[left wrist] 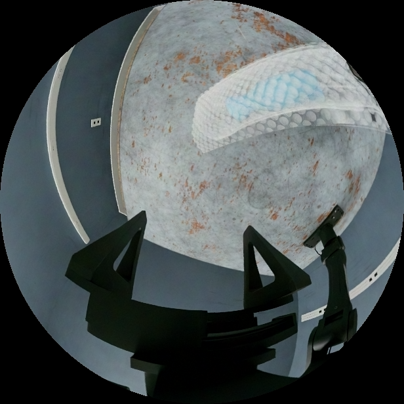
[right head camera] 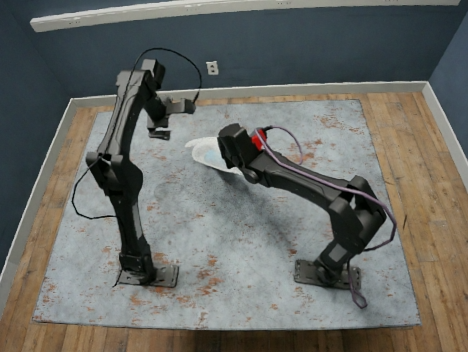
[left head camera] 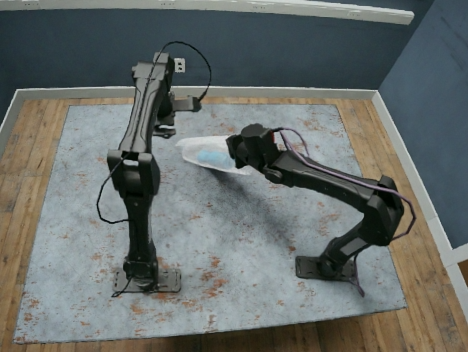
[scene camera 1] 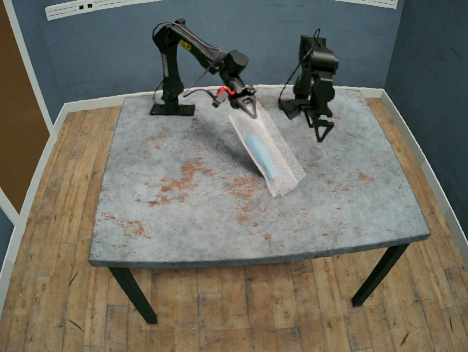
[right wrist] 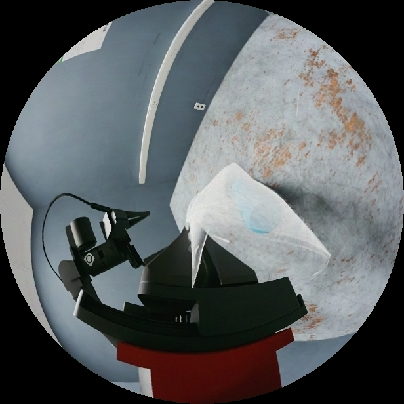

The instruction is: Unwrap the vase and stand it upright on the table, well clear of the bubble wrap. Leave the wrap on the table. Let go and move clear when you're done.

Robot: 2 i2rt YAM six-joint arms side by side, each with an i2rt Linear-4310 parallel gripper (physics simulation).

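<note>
The bubble wrap (left head camera: 192,144) (right head camera: 199,150) (scene camera 1: 289,172) (left wrist: 215,125) (right wrist: 300,245) is a translucent white sleeve, slanting down from my right gripper. Whether its low end touches the table is unclear. The pale blue vase (left head camera: 212,156) (right head camera: 213,153) (scene camera 1: 260,152) (left wrist: 275,94) (right wrist: 255,210) shows through it, lying lengthwise inside and tilted with it. My right gripper (scene camera 1: 255,115) (right wrist: 191,227) is shut on the wrap's upper end; my arm hides its fingers in both head views. My left gripper (scene camera 1: 322,137) (left wrist: 197,223) is open and empty, raised beside the wrap and apart from it.
The blue-grey table (left head camera: 225,300) (right head camera: 225,305) (scene camera 1: 200,230) has rusty patches and bears both arm bases. A dark shadow falls on it below the raised wrap. Blue walls stand behind the table, and black cables loop from both arms.
</note>
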